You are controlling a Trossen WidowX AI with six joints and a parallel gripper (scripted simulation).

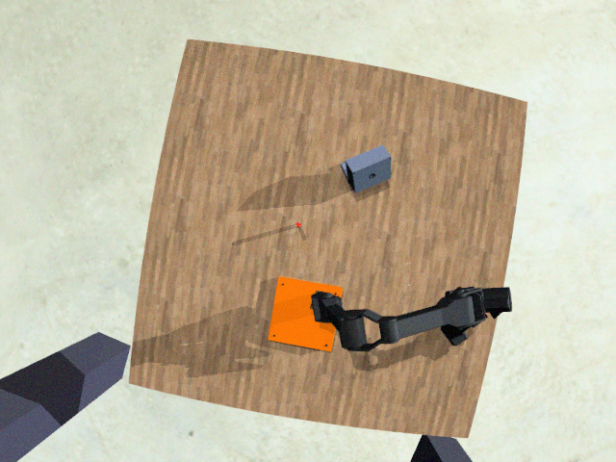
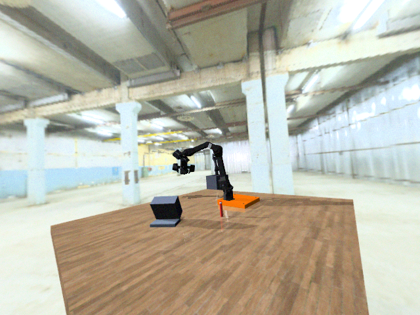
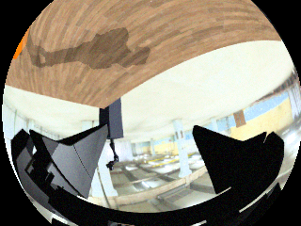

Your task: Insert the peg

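Right now the small red peg is 10 cm ahead of my gripper tip, 59 cm to the left of it and 17 cm below it. Round my gripper tip: grey-blue sloped panel 35 cm ahead, 44 cm to the left, 16 cm below; then small dark hole 33 cm ahead, 42 cm to the left, 14 cm below.
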